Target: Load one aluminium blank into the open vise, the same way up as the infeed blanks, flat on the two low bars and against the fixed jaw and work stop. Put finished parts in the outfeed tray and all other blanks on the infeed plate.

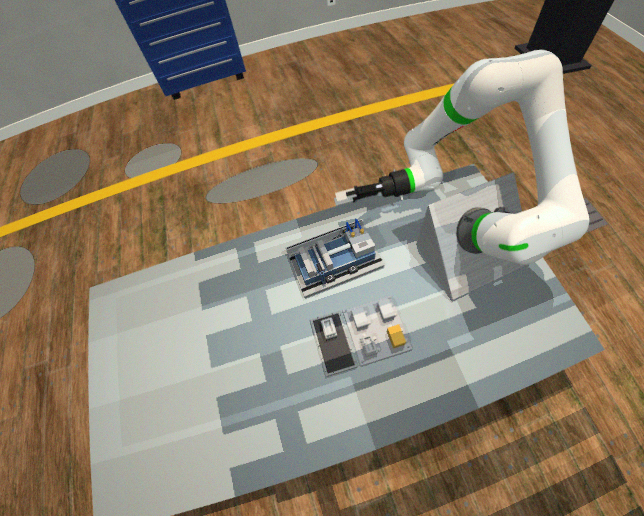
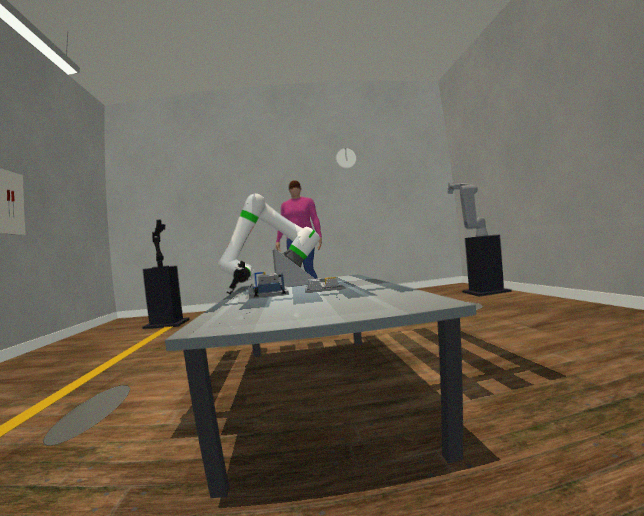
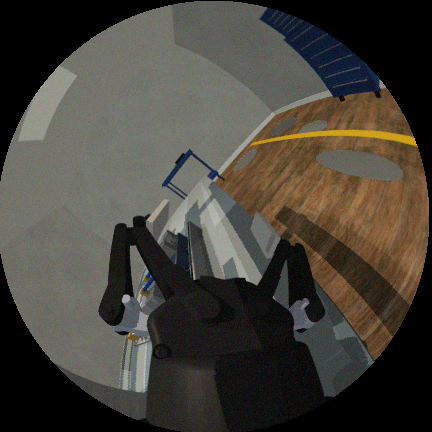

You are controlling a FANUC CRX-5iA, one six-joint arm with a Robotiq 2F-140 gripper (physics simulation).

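Where they show: gripper, fingertip midpoint: (image 1: 335,199) (image 2: 232,279) (image 3: 211,215); arm's base at its link origin: (image 1: 476,230) (image 2: 290,261).
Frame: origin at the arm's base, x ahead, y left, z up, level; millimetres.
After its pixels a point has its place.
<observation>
My gripper (image 1: 344,196) {x 383, y -314, z -59 mm} (image 2: 234,283) {x 383, y -314, z -59 mm} (image 3: 211,215) {x 383, y -314, z -59 mm} is open and empty, tilted nearly level above the table's back edge, behind the vise. The blue vise (image 1: 335,259) {x 454, y -90, z -86 mm} (image 2: 269,287) {x 580, y -101, z -104 mm} (image 3: 182,251) {x 487, y -165, z -104 mm} has light jaw blocks; its seat is too small to judge. The dark outfeed tray (image 1: 339,355) {x 537, y 212, z -139 mm} holds one light part (image 1: 328,327) {x 544, y 120, z -119 mm} with a recessed top at its back end. Beside it, the pale infeed plate (image 1: 378,328) {x 391, y 167, z -138 mm} holds two light blanks (image 1: 361,320) {x 439, y 135, z -102 mm} (image 1: 387,310) {x 350, y 130, z -102 mm} along its back, an orange-yellow block (image 1: 396,335) {x 352, y 214, z -102 mm} at front right and a grey stepped piece (image 1: 369,346) {x 441, y 218, z -117 mm} at front left.
Blue uprights with yellow bases (image 1: 353,229) {x 365, y -163, z -49 mm} stand at the vise's back right. The robot's slanted grey mount (image 1: 446,252) {x 119, y 34, z -20 mm} stands right of the vise. A blue drawer cabinet (image 1: 185,43) (image 3: 332,55) stands beyond the table. A person in pink (image 2: 299,212) stands behind the robot.
</observation>
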